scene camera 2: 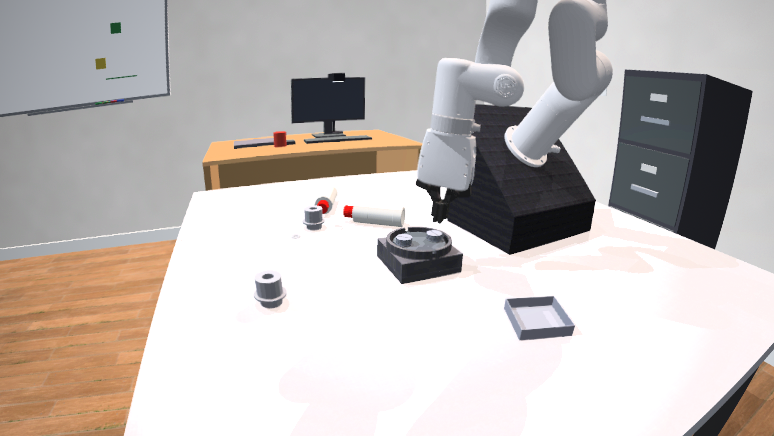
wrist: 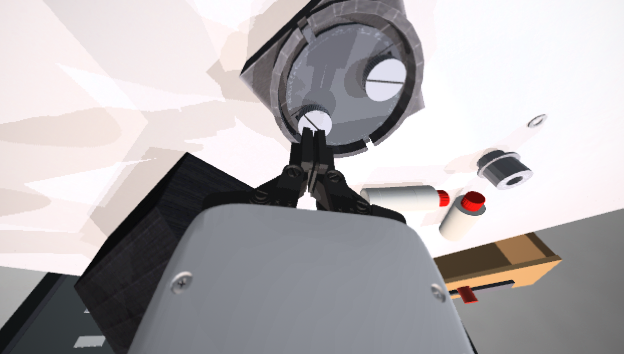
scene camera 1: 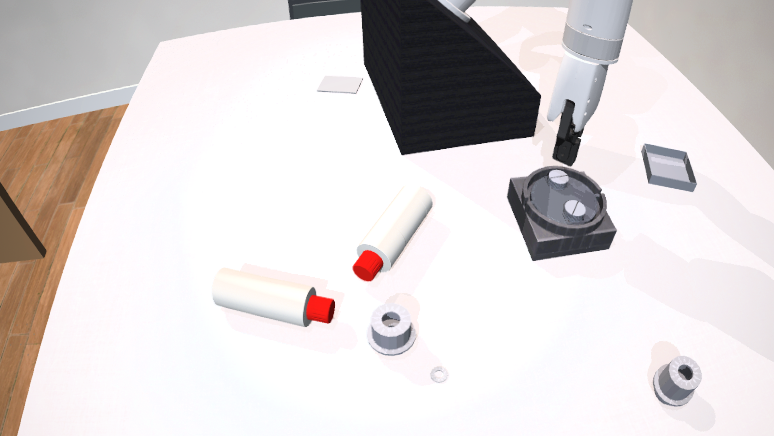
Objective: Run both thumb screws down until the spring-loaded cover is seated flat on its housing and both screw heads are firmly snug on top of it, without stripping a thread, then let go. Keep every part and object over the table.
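Where they show: gripper, between the fingertips: [scene camera 2: 438, 221] [wrist: 310, 143] [scene camera 1: 563, 160]; arm's base, origin of its link: [scene camera 2: 525, 147].
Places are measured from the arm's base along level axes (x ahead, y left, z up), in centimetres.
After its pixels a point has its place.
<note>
The dark square housing [scene camera 1: 574, 243] @(y 13.1, x 40.3, z -18.1 cm) [scene camera 2: 430, 269] @(y 19.4, x 34.2, z -18.7 cm) [wrist: 260, 75] @(y 18.2, x 29.0, z -16.6 cm) stands on the table with a round raised rim. Inside the rim lies the grey cover [scene camera 1: 543, 201] @(y 9.7, x 34.3, z -15.7 cm) [wrist: 335, 75] @(y 15.2, x 34.2, z -15.7 cm). Two slotted thumb screws stand on it: the one nearer the robot base [scene camera 1: 558, 178] [scene camera 2: 434, 234] [wrist: 316, 120] and the other [scene camera 1: 575, 209] @(y 13.2, x 37.5, z -14.4 cm) [scene camera 2: 403, 239] @(y 14.2, x 37.7, z -14.5 cm) [wrist: 385, 80] @(y 13.4, x 37.2, z -14.4 cm). Both heads stand above the cover; whether the cover is flat cannot be told. My gripper [scene camera 1: 564, 161] @(y 13.3, x 30.3, z -11.9 cm) [scene camera 2: 439, 219] @(y 13.3, x 30.3, z -11.9 cm) [wrist: 310, 143] @(y 13.3, x 30.3, z -11.9 cm) is shut and empty, above the housing's base-side edge. In the wrist view its tips overlap the nearer screw head's edge.
The black robot pedestal [scene camera 1: 460, 108] @(y 1.1, x 15.7, z -12.8 cm) [scene camera 2: 552, 232] @(y 13.4, x -0.7, z -17.9 cm) stands beside the gripper. A grey tray [scene camera 1: 670, 186] @(y 37.2, x 28.1, z -20.3 cm) [scene camera 2: 547, 334] @(y 43.1, x 25.3, z -19.9 cm) is near the housing. Two white bottles [scene camera 1: 398, 224] @(y -10.5, x 36.5, z -15.9 cm) [scene camera 1: 262, 295] @(y -27.3, x 46.4, z -15.9 cm) with red caps, two flanged grey parts [scene camera 1: 391, 338] @(y -12.7, x 52.9, z -16.2 cm) [scene camera 1: 677, 385] @(y 18.5, x 64.2, z -15.8 cm) and a flat plate [scene camera 1: 340, 85] @(y -18.1, x -5.8, z -20.4 cm) lie farther off.
</note>
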